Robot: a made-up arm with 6 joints.
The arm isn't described. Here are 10 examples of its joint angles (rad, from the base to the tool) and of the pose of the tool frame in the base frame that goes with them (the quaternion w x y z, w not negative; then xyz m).
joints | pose
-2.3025 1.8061 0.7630 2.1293 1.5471 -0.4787 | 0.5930 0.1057 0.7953 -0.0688 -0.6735 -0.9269 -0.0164
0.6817 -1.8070 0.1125 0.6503 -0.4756 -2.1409 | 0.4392 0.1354 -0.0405 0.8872 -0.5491 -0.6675 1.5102
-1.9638 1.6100 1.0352 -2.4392 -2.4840 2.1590 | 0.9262 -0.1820 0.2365 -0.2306 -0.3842 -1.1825 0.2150
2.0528 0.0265 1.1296 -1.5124 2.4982 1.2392 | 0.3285 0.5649 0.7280 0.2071 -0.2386 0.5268 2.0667
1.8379 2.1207 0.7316 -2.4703 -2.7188 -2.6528 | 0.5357 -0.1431 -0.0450 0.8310 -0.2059 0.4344 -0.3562
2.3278 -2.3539 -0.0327 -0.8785 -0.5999 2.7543 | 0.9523 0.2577 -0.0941 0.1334 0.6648 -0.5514 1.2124
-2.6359 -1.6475 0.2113 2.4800 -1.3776 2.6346 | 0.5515 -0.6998 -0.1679 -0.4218 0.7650 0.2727 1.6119
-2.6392 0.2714 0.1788 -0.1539 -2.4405 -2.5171 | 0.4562 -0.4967 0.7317 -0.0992 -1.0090 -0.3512 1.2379
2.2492 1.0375 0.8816 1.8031 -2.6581 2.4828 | 0.4405 0.6046 0.1135 0.6539 -0.9111 1.0277 1.0850
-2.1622 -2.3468 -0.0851 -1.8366 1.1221 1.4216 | 0.6752 -0.0145 -0.5072 -0.5354 0.4590 0.6307 1.2877
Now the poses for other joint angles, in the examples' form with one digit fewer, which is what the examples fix.
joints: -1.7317 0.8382 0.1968 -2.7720 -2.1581 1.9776
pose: 0.973 0.008 0.152 -0.174 -0.041 -1.095 0.534
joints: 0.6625 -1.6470 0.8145 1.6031 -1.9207 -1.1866
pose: 0.459 0.773 0.147 0.412 -1.033 -0.775 1.165
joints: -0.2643 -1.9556 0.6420 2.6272 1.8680 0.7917
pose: 0.418 0.315 0.347 0.778 -1.173 0.476 1.023
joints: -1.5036 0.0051 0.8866 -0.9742 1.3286 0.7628
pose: 0.581 0.269 -0.402 -0.654 -0.071 -0.720 1.936
